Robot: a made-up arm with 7 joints.
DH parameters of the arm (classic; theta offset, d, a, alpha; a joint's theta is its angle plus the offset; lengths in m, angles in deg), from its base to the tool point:
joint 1: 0 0.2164 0 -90
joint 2: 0 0 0 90
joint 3: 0 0.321 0.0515 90
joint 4: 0 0 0.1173 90
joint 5: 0 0.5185 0 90
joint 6: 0 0 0.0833 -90
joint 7: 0 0.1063 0 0
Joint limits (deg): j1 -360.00..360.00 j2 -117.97..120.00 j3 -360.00..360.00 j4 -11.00..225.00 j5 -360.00..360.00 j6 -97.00..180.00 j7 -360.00..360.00
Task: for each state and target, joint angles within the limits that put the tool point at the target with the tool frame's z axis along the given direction. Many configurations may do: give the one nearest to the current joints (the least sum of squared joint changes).
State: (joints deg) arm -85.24 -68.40 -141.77 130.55 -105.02 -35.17 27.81
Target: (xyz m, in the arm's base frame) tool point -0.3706 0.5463 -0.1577 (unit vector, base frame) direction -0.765 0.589 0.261
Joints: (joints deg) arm -102.93 -105.08 -130.31 96.15 -72.03 -61.97 27.81
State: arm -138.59 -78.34 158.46 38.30 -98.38 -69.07 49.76
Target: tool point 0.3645 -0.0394 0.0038 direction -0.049 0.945 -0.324
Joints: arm -156.93 -44.13 141.59 41.12 -98.63 -97.00 49.76
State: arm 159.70 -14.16 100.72 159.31 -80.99 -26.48 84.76
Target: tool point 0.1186 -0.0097 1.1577 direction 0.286 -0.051 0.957
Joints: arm 178.03 -0.08 118.90 164.65 -69.73 -14.24 84.76
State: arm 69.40 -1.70 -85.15 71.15 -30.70 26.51 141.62
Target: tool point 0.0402 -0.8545 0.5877 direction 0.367 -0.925 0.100
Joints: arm 58.03 -50.01 -112.92 116.50 -22.29 -4.99 141.62
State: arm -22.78 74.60 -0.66 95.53 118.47 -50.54 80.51
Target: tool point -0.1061 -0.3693 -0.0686 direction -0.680 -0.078 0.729
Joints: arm -32.36 92.76 -41.57 57.56 127.64 -84.18 80.51
